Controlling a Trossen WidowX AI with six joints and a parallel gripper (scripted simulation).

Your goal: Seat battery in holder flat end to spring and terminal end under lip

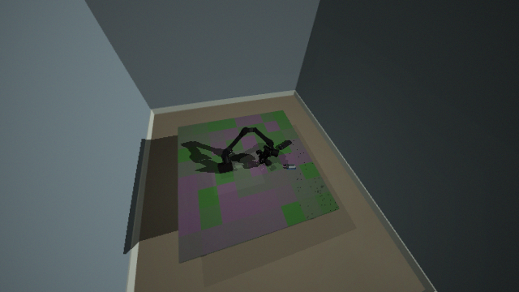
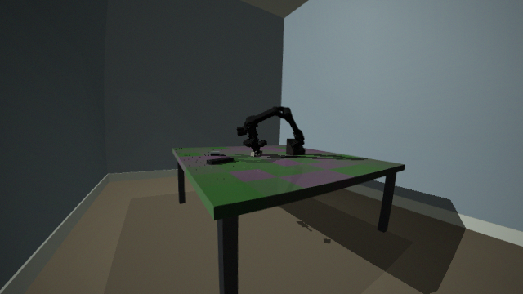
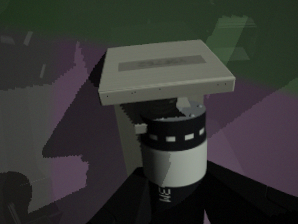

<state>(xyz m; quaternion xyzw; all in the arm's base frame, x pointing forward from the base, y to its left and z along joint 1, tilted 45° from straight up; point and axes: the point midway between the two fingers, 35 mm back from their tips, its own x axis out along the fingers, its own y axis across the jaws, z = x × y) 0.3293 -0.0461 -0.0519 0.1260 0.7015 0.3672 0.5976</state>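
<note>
Right now the battery is 1 cm above my gripper tip. From my gripper tip the other things lie so: remote control: 34 cm ahead, 13 cm to the left; then battery blister card: 27 cm ahead, 12 cm to the right.
</note>
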